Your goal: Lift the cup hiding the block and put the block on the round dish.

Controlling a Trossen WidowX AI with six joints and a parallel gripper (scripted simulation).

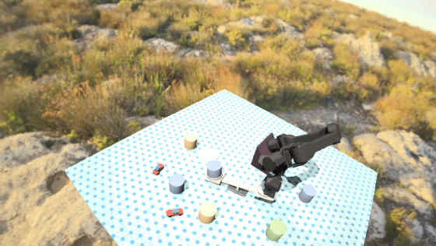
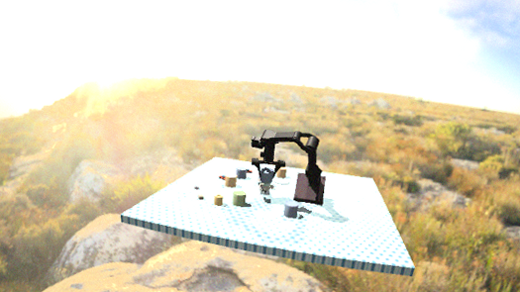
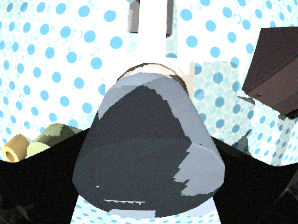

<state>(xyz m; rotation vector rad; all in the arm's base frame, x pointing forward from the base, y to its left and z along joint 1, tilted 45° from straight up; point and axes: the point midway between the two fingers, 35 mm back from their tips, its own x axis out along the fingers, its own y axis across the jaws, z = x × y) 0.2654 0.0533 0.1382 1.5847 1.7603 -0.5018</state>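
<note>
Right now my gripper tip is 4 cm above the green block and 1 cm to the left of it. The rest, counted from my gripper tip: grey cup 28 cm to the right, 7 cm below, 7 cm ahead; then pale round dish 37 cm to the right, 13 cm below, 4 cm behind; then balance beam 13 cm to the right, 9 cm below, 3 cm ahead.
</note>
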